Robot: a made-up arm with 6 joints. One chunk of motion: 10 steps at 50 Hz.
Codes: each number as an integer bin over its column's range. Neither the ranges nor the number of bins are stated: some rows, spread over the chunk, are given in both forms.
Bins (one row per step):
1: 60 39 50 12 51 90
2: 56 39 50 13 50 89
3: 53 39 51 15 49 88
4: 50 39 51 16 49 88
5: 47 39 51 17 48 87
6: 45 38 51 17 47 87
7: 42 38 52 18 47 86
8: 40 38 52 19 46 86
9: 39 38 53 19 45 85
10: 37 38 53 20 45 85
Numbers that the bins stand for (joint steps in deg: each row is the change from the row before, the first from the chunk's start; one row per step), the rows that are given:
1: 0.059 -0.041 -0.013 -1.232 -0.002 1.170
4: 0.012 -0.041 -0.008 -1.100 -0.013 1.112
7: -0.025 -0.046 -0.003 -1.034 -0.023 1.054
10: -0.048 -0.046 0.002 -0.967 -0.033 1.026
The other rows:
2: 0.040 -0.041 -0.013 -1.199 -0.007 1.141
3: 0.026 -0.041 -0.008 -1.133 -0.013 1.112
5: -0.002 -0.041 -0.008 -1.067 -0.018 1.083
6: -0.011 -0.046 -0.008 -1.067 -0.023 1.083
8: -0.034 -0.046 -0.003 -1.001 -0.028 1.054
9: -0.039 -0.046 0.002 -1.001 -0.033 1.026

